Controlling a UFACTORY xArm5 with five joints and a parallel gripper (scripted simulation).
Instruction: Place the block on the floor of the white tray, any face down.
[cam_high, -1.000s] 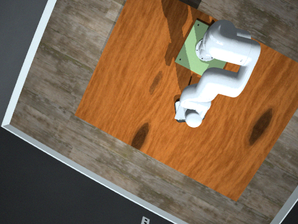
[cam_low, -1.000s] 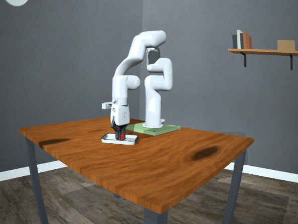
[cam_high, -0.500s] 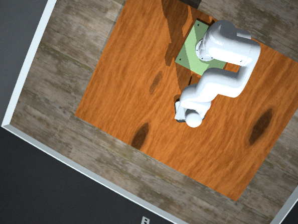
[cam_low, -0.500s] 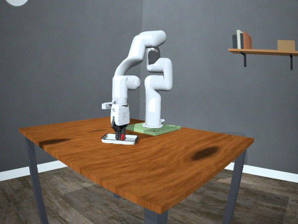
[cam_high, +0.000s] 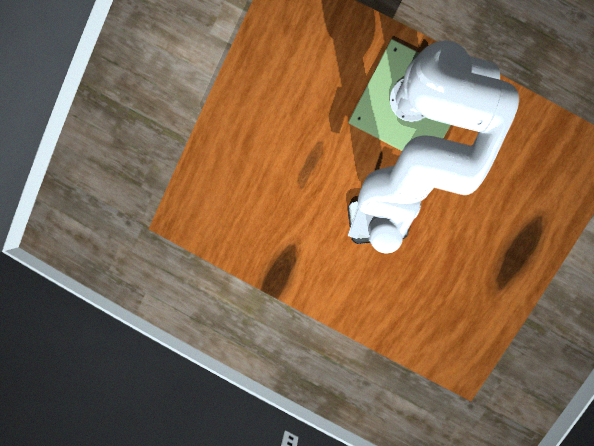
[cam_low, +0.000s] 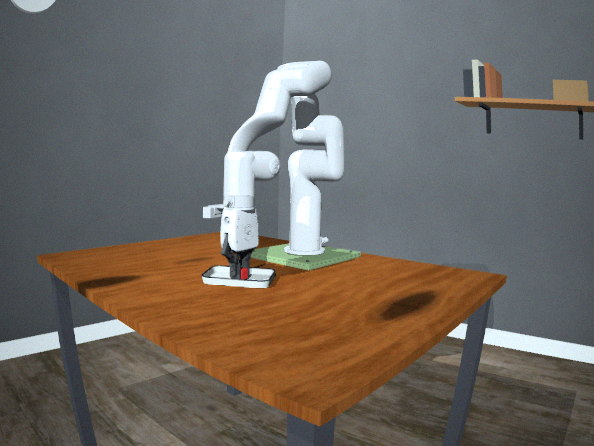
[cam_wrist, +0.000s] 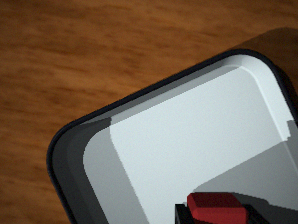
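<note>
The red block is 1 cm below my hand. Round my hand: white tray 2 cm below.
</note>
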